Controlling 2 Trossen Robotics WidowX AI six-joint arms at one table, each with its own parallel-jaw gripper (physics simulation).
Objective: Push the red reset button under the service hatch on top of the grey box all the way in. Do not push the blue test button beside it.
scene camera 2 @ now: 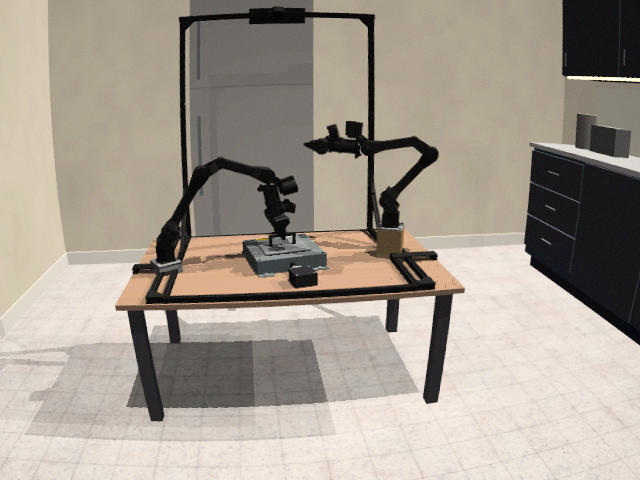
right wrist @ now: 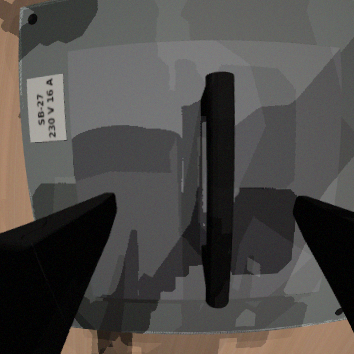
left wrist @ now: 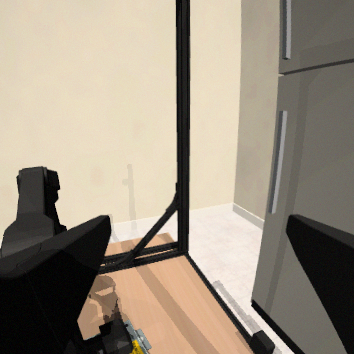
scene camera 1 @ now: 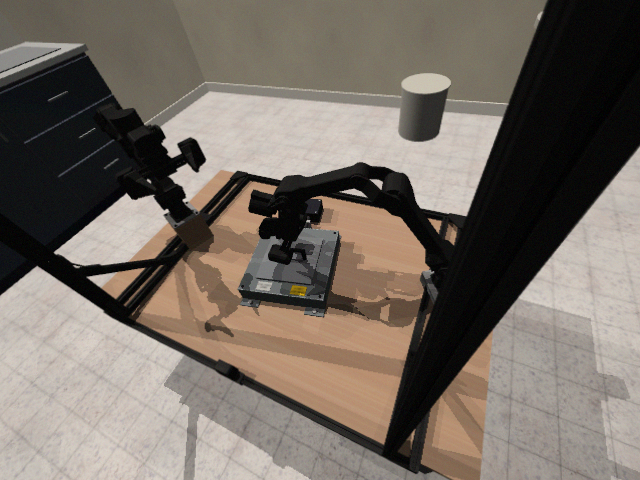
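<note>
The grey box (scene camera 1: 281, 298) (scene camera 2: 279, 264) (right wrist: 47, 165) lies on the table. Its hatch (right wrist: 125, 90) is a flat panel on top, lying closed, with a black bar handle (scene camera 1: 301, 252) (scene camera 2: 295, 238) (right wrist: 220, 190). The red and blue buttons do not show. My right gripper (scene camera 1: 289, 249) (scene camera 2: 281, 232) (right wrist: 206, 203) is open and empty, pointing down low over the hatch. In the right wrist view its fingertips appear on either side of the handle; whether they touch anything is unclear. My left gripper (scene camera 1: 163, 170) (scene camera 2: 310, 145) (left wrist: 199, 223) is open and empty, raised well away from the box.
A small black box (scene camera 1: 313, 210) (scene camera 2: 302, 276) stands beside the grey box. Black frame rails (scene camera 2: 222, 298) run along the table edges, and an upright post (scene camera 2: 371, 103) rises near the left arm's base. Shadows cross the hatch.
</note>
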